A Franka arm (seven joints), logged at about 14 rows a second.
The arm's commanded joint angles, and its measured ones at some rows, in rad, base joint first. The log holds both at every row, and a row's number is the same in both.
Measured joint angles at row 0:
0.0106 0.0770 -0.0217 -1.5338 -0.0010 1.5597 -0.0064
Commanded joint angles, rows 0 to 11:
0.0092 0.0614 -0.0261 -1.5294 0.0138 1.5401 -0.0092
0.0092 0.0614 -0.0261 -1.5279 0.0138 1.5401 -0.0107
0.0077 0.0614 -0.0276 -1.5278 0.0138 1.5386 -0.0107
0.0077 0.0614 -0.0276 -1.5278 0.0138 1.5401 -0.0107
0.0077 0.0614 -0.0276 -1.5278 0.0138 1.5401 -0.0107
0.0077 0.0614 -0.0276 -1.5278 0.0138 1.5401 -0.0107
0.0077 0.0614 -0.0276 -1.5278 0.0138 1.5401 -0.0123
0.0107 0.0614 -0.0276 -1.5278 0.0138 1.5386 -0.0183
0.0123 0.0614 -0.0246 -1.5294 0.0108 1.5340 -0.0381
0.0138 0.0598 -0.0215 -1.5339 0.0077 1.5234 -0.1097
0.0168 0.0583 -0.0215 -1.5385 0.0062 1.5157 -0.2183
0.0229 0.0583 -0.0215 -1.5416 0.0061 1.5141 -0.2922
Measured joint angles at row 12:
0.0131 0.0765 -0.0194 -1.5336 -0.0010 1.5362 -0.1530
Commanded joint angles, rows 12 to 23:
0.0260 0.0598 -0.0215 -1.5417 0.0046 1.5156 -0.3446
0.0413 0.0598 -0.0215 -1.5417 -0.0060 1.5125 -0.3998
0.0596 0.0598 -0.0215 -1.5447 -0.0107 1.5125 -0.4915
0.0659 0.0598 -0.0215 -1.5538 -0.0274 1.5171 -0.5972
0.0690 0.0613 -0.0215 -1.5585 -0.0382 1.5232 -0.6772
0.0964 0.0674 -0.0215 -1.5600 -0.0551 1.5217 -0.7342
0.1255 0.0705 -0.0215 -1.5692 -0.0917 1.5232 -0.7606
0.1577 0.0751 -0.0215 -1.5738 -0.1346 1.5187 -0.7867
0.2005 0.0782 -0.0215 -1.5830 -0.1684 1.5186 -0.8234
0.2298 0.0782 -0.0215 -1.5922 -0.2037 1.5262 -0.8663
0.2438 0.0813 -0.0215 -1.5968 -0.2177 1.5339 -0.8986
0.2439 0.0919 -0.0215 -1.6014 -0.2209 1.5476 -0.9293
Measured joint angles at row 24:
0.2280 0.0921 -0.0123 -1.5814 -0.1926 1.5282 -0.8435
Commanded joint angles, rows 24 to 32:
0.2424 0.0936 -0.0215 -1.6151 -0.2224 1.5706 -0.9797
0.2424 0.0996 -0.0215 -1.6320 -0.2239 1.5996 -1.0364
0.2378 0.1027 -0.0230 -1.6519 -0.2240 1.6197 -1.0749
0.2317 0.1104 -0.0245 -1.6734 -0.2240 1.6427 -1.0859
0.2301 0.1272 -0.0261 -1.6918 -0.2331 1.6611 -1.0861
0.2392 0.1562 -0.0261 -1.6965 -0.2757 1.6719 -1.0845
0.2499 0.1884 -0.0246 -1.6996 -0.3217 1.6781 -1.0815
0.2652 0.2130 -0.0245 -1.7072 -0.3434 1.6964 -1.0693
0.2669 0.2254 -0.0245 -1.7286 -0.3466 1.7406 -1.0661
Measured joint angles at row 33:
0.2496 0.1956 -0.0257 -1.7008 -0.3124 1.6872 -1.0634
